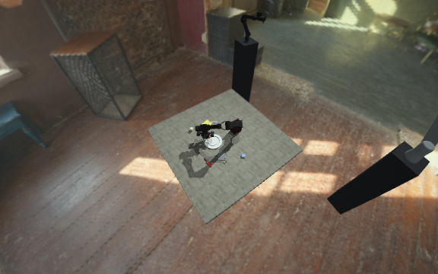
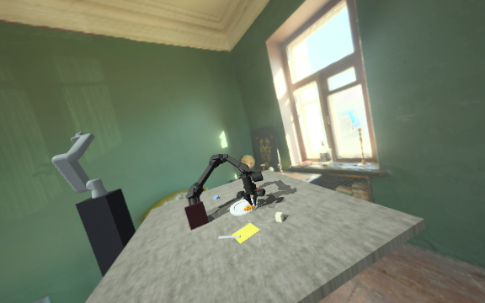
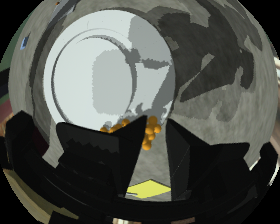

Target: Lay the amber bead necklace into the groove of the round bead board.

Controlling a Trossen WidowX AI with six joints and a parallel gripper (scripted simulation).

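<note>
Right now my gripper tip is 60 mm past the board, 70 mm to the right of it and 20 mm above it. The rest, counted from my gripper tip: white stick 190 mm behind, 190 mm to the right, 20 mm below; small white cube 90 mm ahead, 200 mm to the right; yellow card 110 mm behind, 200 mm to the right, 20 mm below.
</note>
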